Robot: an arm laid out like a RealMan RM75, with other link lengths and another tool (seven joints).
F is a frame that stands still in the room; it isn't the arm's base.
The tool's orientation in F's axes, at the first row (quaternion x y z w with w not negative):
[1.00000 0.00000 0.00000 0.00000]
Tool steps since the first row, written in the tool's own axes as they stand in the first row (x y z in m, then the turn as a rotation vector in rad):
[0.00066 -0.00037 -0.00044 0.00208 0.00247 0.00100]
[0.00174 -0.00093 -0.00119 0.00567 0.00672 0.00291]
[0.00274 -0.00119 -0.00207 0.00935 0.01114 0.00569]
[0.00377 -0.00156 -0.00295 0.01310 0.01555 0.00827]
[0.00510 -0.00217 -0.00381 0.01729 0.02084 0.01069]
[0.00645 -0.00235 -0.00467 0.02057 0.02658 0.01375]
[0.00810 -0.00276 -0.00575 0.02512 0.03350 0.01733]
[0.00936 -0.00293 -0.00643 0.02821 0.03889 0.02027]
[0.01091 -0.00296 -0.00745 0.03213 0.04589 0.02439]
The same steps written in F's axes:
[0.00066 0.00037 0.00044 0.00208 -0.00247 -0.00100]
[0.00174 0.00093 0.00119 0.00567 -0.00672 -0.00291]
[0.00274 0.00119 0.00207 0.00935 -0.01114 -0.00569]
[0.00377 0.00156 0.00295 0.01310 -0.01555 -0.00827]
[0.00510 0.00217 0.00381 0.01729 -0.02084 -0.01069]
[0.00645 0.00235 0.00467 0.02057 -0.02658 -0.01375]
[0.00810 0.00276 0.00575 0.02512 -0.03350 -0.01733]
[0.00936 0.00293 0.00643 0.02821 -0.03889 -0.02027]
[0.01091 0.00296 0.00745 0.03213 -0.04589 -0.02439]

